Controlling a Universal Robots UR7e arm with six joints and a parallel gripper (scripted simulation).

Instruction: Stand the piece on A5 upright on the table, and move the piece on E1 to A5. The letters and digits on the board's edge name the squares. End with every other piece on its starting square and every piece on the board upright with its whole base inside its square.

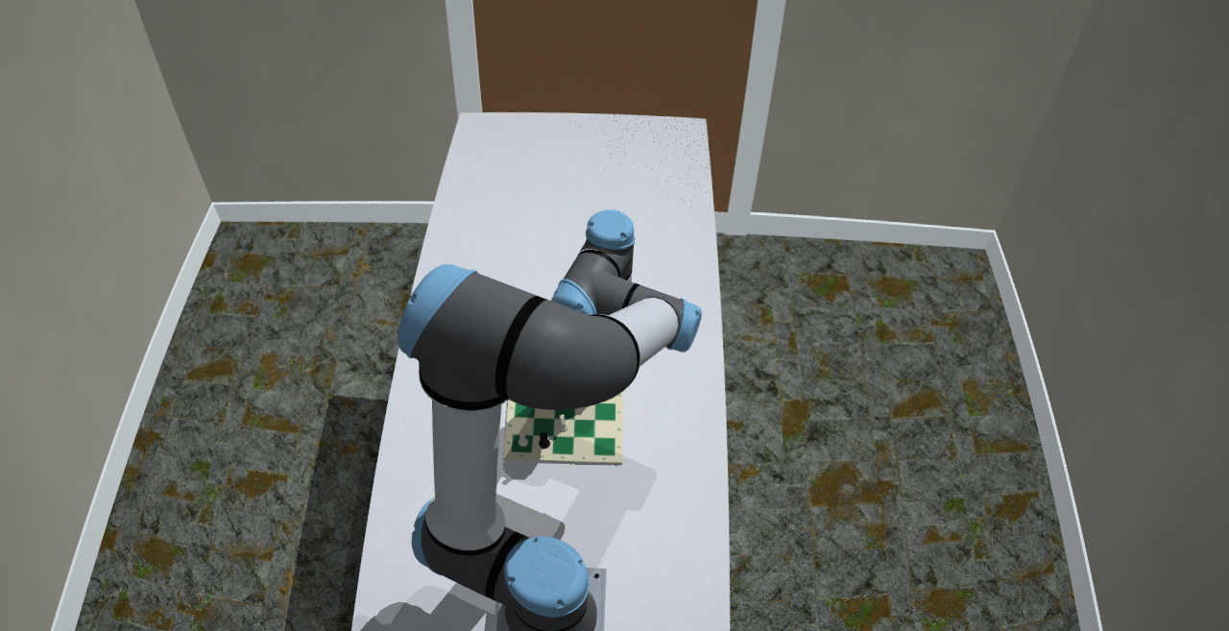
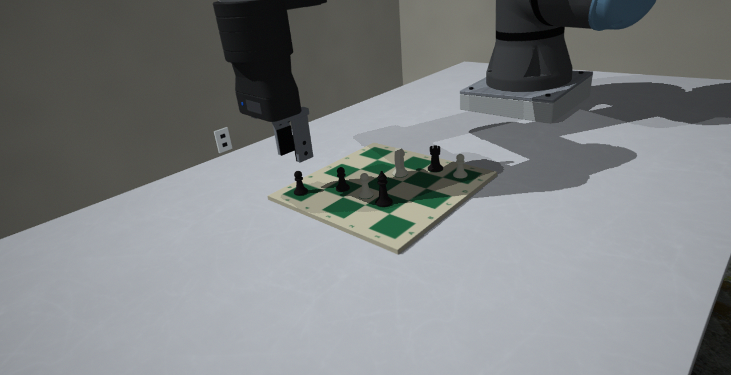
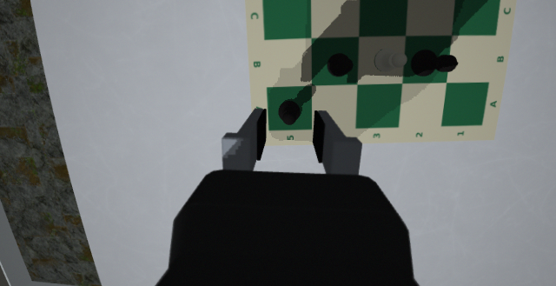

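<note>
Now: hand 9 cm past the chessboard, 6 cm to the right of it and 7 cm above it. From my hand the other things lie so: white knight 13 cm behind, 6 cm to the left, 6 cm below.
</note>
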